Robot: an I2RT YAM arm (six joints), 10 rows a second.
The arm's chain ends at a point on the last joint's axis. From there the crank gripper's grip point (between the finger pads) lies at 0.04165 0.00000 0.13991 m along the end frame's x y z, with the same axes.
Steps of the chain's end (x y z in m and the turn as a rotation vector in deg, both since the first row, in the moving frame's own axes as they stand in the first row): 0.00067 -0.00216 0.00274 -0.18 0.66 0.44; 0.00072 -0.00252 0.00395 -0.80 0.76 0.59; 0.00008 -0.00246 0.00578 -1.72 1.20 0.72; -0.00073 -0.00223 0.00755 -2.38 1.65 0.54; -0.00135 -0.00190 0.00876 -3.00 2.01 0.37
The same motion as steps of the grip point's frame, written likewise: 0.00228 -0.00140 0.00225 -0.18 0.66 0.44; 0.00256 -0.00013 0.00337 -0.80 0.76 0.59; 0.00297 0.00227 0.00481 -1.72 1.20 0.72; 0.00325 0.00397 0.00616 -2.38 1.65 0.54; 0.00350 0.00567 0.00702 -3.00 2.01 0.37
